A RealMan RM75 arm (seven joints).
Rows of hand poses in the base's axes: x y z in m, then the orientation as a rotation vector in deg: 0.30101, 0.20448, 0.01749, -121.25, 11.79, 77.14; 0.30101, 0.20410, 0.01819, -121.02, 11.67, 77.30; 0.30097, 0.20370, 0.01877, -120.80, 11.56, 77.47; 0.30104, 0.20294, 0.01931, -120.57, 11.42, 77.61; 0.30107, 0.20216, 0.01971, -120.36, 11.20, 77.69; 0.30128, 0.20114, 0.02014, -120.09, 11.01, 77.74; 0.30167, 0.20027, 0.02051, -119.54, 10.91, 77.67; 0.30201, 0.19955, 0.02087, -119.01, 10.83, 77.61; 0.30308, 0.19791, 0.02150, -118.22, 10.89, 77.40; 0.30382, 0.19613, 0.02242, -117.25, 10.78, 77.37; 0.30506, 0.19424, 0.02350, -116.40, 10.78, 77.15; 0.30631, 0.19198, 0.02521, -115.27, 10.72, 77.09
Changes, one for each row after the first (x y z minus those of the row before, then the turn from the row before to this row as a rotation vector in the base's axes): 0.00000, -0.00038, 0.00070, 0.18, 0.15, 0.05; -0.00004, -0.00040, 0.00058, 0.17, 0.16, 0.05; 0.00007, -0.00076, 0.00054, 0.20, 0.13, 0.05; 0.00003, -0.00078, 0.00040, 0.24, 0.07, 0.08; 0.00021, -0.00102, 0.00043, 0.28, 0.08, 0.02; 0.00039, -0.00087, 0.00037, 0.49, 0.12, -0.20; 0.00034, -0.00072, 0.00036, 0.46, 0.12, -0.19; 0.00107, -0.00164, 0.00063, 0.64, 0.15, -0.45; 0.00074, -0.00178, 0.00092, 0.81, 0.29, -0.34; 0.00124, -0.00189, 0.00108, 0.72, 0.16, -0.44; 0.00125, -0.00226, 0.00171, 0.92, 0.34, -0.44
